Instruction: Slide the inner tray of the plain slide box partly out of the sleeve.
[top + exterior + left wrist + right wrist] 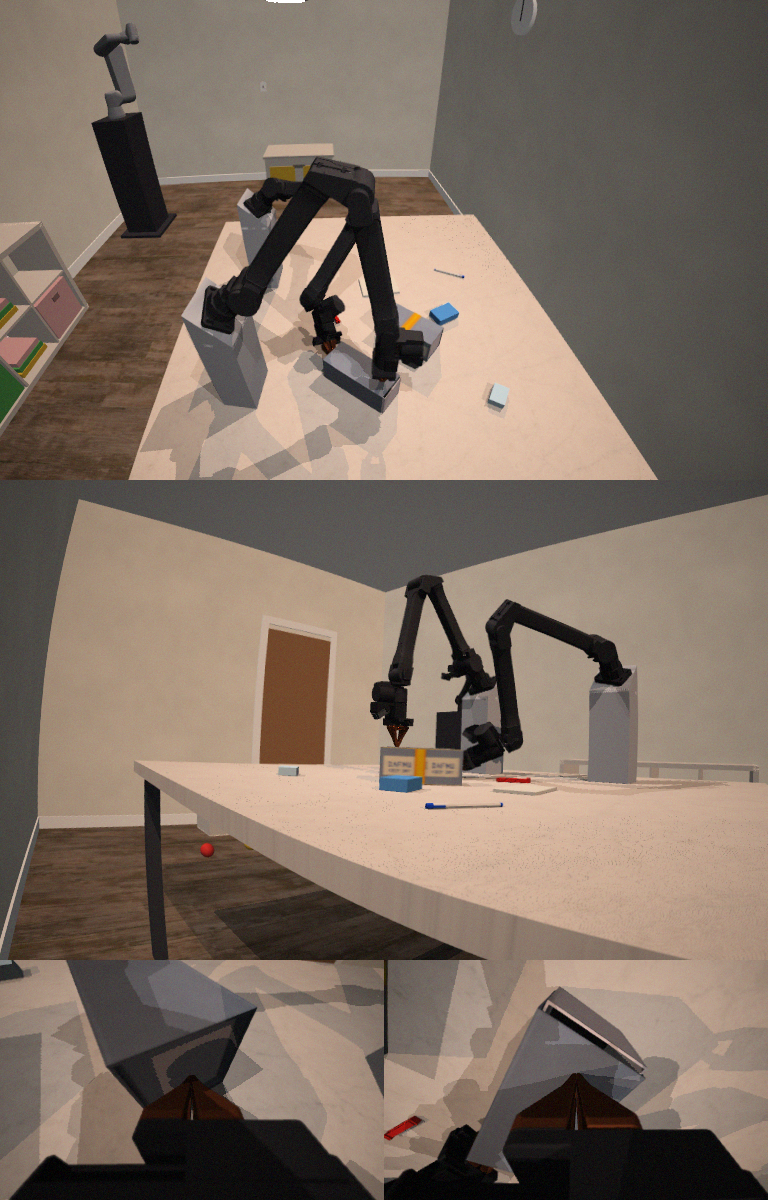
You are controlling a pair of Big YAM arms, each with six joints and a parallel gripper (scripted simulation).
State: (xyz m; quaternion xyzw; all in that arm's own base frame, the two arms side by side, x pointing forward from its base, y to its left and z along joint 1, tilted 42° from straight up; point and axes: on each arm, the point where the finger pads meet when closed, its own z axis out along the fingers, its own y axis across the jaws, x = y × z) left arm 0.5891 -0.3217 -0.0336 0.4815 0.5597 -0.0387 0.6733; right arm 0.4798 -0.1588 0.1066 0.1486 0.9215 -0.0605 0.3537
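Right now the slide box is 90 mm ahead of my left hand, 80 mm to the right of it and 10 mm above it. Round my left hand: white pad (420 mm to the left, 210 mm ahead, 30 mm below); red marker (260 mm to the left, 30 mm below); light blue block (540 mm ahead, 190 mm to the right, 20 mm below).
Now: right hand 6 cm past the slide box, 5 cm to the right of it and 6 cm above it. The rest, counted from my right hand: white pad 6 cm ahead, 55 cm to the left, 10 cm below; red marker 14 cm behind, 39 cm to the left, 10 cm below; light blue block 40 cm ahead, 5 cm to the right, 10 cm below.
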